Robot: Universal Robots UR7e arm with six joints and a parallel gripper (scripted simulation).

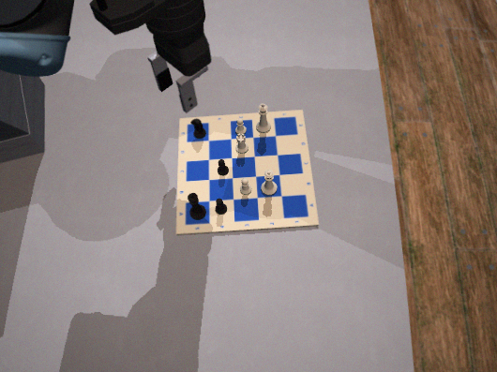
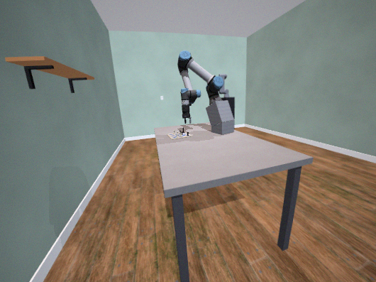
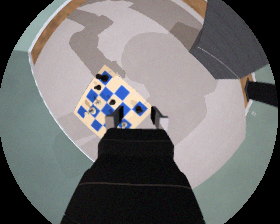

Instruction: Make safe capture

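My gripper is now 12 cm above the black knight, 2 cm to the right of it and 1 cm short of it. Also, from my hand: chessboard (14 cm below, 8 cm ahead, 6 cm to the right); then black queen (13 cm to the right, 11 cm below); then white king (13 cm ahead, 11 cm below, 1 cm to the left).
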